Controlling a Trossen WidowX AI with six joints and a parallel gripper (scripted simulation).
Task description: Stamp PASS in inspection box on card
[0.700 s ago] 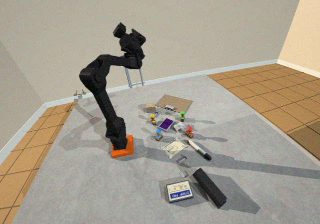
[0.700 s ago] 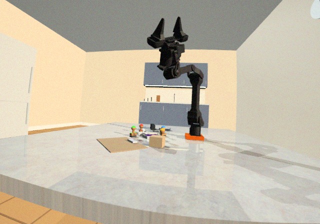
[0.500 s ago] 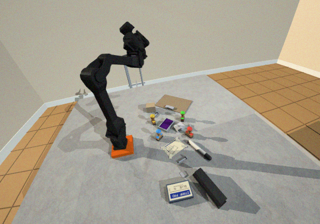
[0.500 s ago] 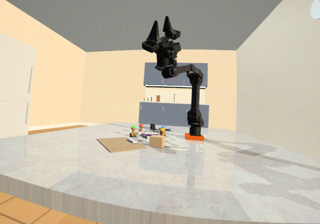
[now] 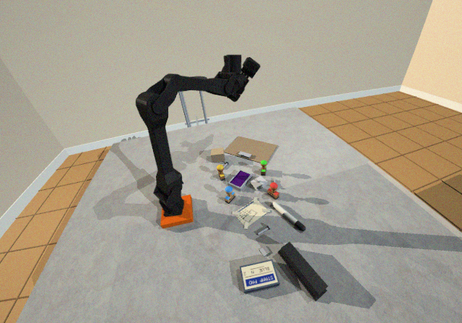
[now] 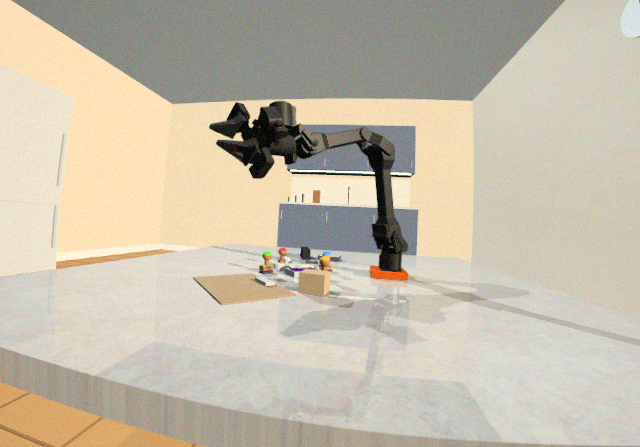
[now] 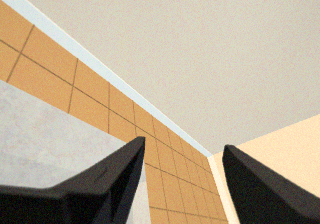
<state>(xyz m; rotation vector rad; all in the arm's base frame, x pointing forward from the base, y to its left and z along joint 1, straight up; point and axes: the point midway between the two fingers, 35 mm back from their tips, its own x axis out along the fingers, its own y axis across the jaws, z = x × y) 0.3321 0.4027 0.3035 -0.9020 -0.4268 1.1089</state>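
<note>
Right now my gripper tip is 1 cm short of the green-knobbed stamp, 29 cm to the left of it and 30 cm above it. Also, from my gripper tip: yellow-knobbed stamp 17 cm behind, 28 cm to the right, 30 cm below; small cardboard box 18 cm behind, 16 cm to the right, 30 cm below; purple ink pad 9 cm behind, 32 cm to the right, 32 cm below.
</note>
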